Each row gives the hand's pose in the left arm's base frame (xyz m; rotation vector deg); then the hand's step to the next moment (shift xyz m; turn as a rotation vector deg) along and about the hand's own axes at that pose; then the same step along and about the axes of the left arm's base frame.
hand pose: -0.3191 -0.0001 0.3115 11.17 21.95 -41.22
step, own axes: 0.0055 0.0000 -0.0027 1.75 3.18 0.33
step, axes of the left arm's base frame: 0.0030 -0.0025 -0.0047 3.43 1.19 -0.27
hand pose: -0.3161 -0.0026 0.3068 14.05 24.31 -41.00
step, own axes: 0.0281 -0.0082 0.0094 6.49 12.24 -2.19
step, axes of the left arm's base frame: 0.0161 -0.0257 -0.0051 12.04 5.97 -4.00
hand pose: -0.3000 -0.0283 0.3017 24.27 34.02 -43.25
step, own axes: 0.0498 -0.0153 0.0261 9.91 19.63 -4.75
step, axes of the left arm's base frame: 0.0266 -0.0499 -0.0141 18.60 10.52 -7.04
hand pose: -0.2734 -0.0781 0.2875 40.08 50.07 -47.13
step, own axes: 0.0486 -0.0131 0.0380 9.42 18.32 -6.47
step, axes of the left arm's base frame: 0.0221 -0.0527 -0.0267 16.66 11.39 -7.68
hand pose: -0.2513 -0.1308 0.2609 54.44 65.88 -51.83
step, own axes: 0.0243 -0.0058 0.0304 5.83 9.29 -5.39
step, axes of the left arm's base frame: 0.0085 -0.0326 -0.0203 7.96 7.66 -5.22
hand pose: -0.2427 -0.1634 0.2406 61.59 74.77 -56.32
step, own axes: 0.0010 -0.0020 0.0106 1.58 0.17 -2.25
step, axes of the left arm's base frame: 0.0006 -0.0107 -0.0014 -0.31 2.29 -1.51
